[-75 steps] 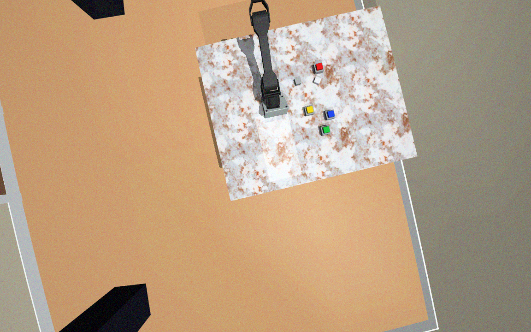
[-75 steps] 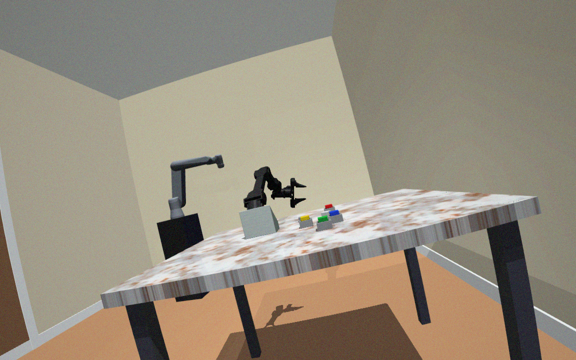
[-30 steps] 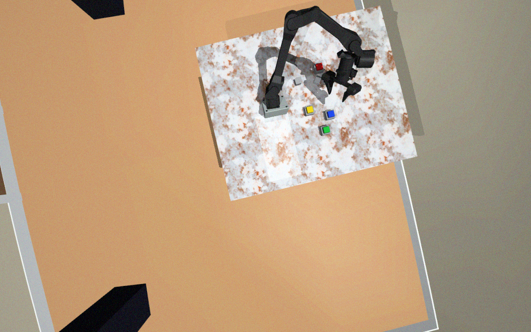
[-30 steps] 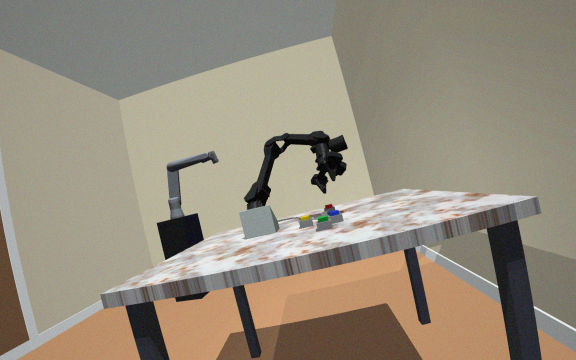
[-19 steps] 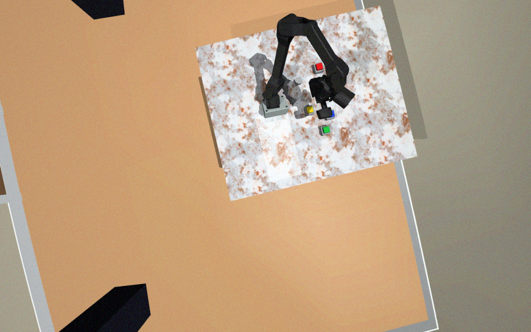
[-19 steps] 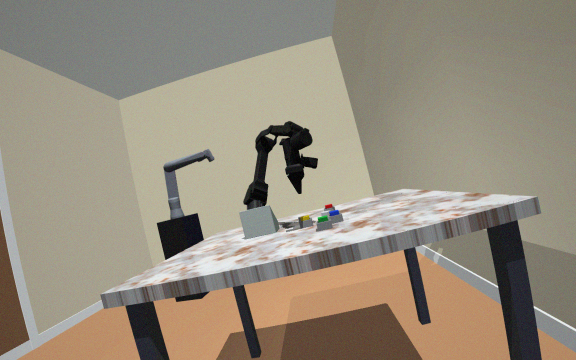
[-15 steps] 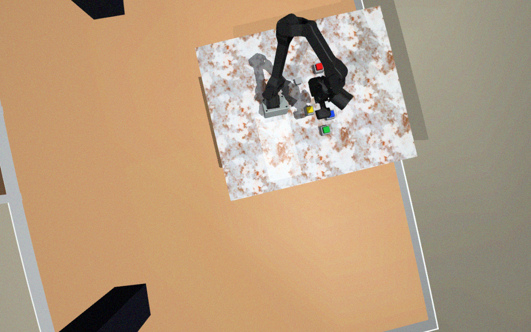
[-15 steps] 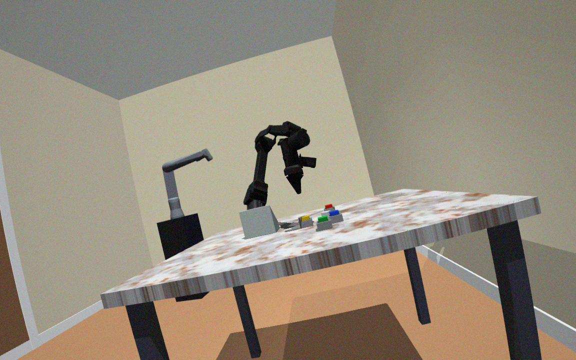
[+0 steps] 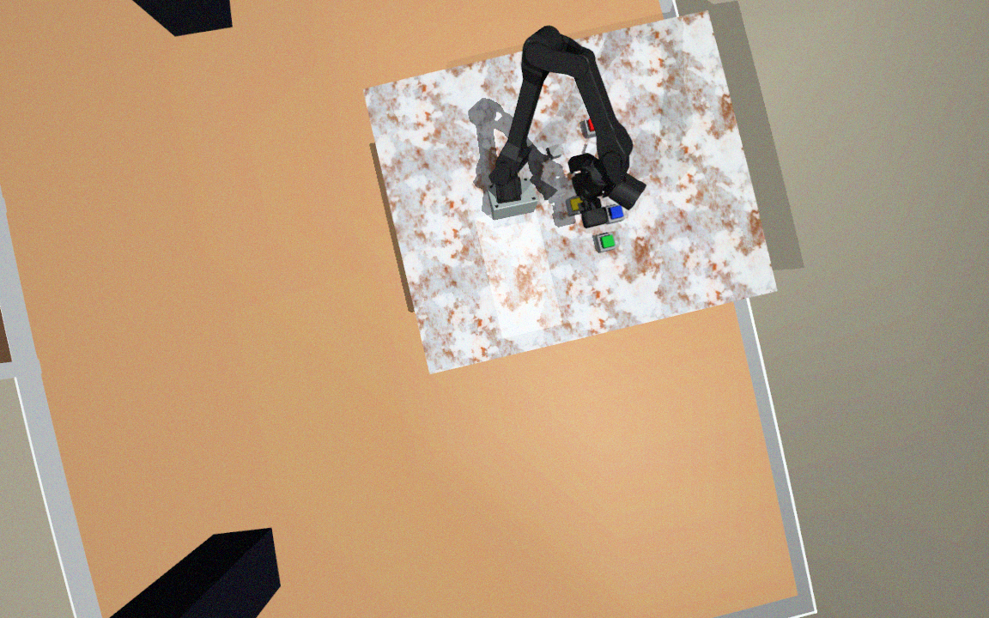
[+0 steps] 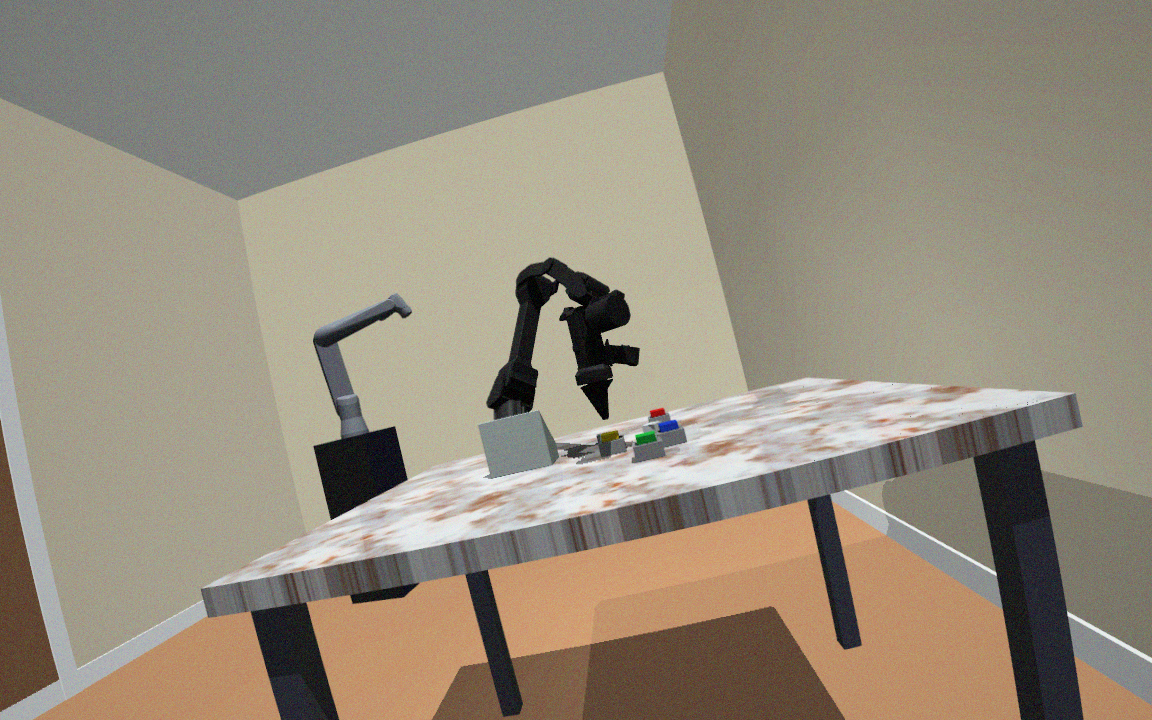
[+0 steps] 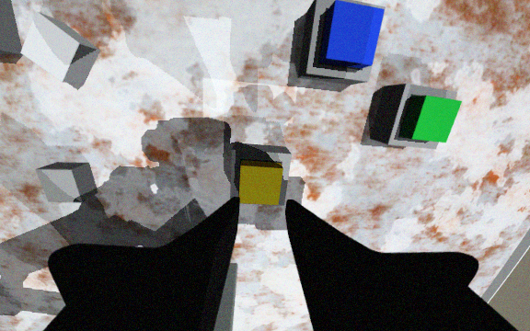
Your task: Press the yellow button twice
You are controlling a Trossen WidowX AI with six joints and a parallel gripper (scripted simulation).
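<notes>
The yellow button is 30 mm below my gripper tip. Round my gripper tip: blue button 110 mm ahead, 40 mm to the right, 30 mm below; then grey block 170 mm to the left, 60 mm below, 40 mm behind; then green button 120 mm to the right, 70 mm ahead, 30 mm below.
</notes>
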